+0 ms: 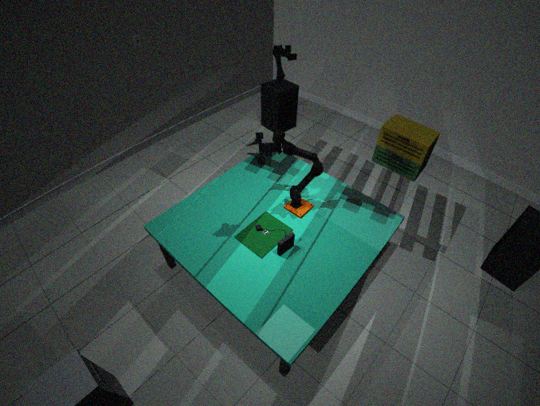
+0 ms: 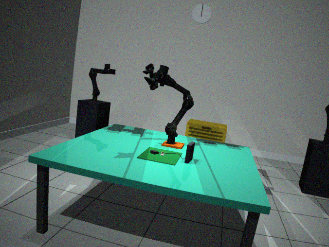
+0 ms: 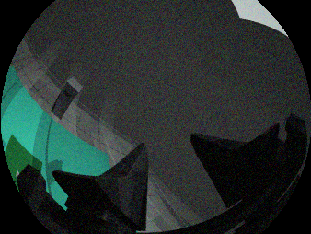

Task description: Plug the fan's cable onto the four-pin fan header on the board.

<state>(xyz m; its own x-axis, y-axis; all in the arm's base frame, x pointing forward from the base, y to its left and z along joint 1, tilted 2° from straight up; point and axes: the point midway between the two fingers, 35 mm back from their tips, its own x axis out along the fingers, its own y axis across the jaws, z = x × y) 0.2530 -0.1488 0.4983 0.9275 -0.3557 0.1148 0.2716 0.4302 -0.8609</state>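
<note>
Right now my gripper tip is 50 cm above the dark fan plug, 17 cm to the right of it and 6 cm short of it. From my gripper tip the other things lie so: black fan 46 cm below, 40 cm to the left, 3 cm ahead; then green board 53 cm below, 22 cm to the left, 6 cm ahead.
</note>
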